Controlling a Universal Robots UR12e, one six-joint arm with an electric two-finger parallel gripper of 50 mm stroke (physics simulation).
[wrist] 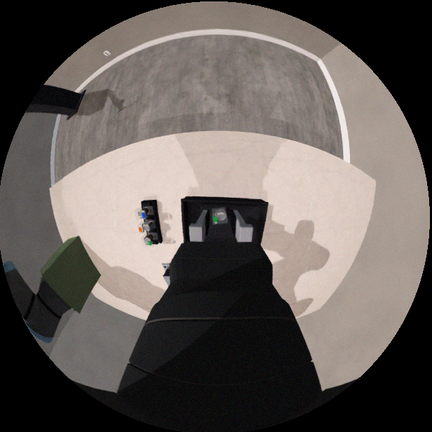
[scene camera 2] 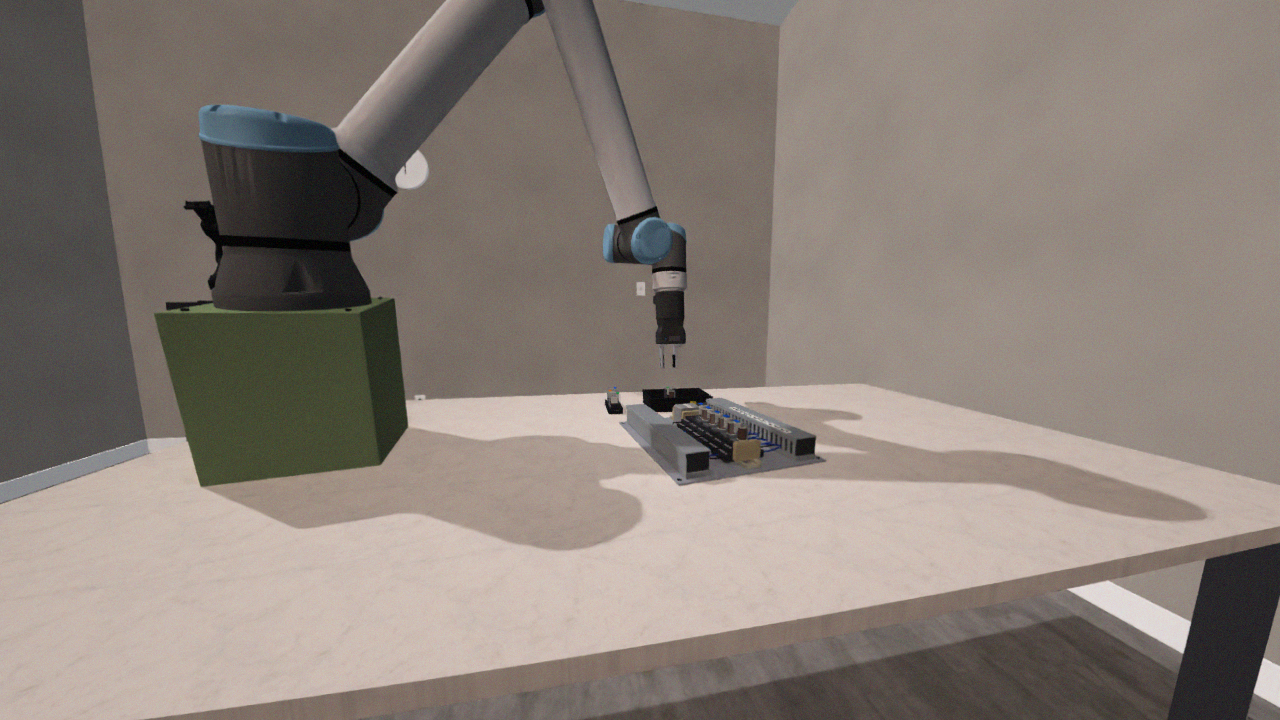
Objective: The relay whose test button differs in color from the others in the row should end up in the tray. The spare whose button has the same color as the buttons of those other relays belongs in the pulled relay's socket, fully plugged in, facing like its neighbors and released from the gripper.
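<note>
My gripper is open and empty, above the tray. A relay with a green button lies in the black tray, below the fingers; it also shows small in the scene view. Three spare relays stand in a black holder beside the tray: one with a blue button, one with an orange button and one with a green button. The relay row on the panel shows blue buttons in the scene view. Its sockets are too small to tell apart there.
The panel carries a grey duct on one side and a slotted duct on the other, with a tan end block between them. The tray stands close behind the panel. The green robot base stands at the left.
</note>
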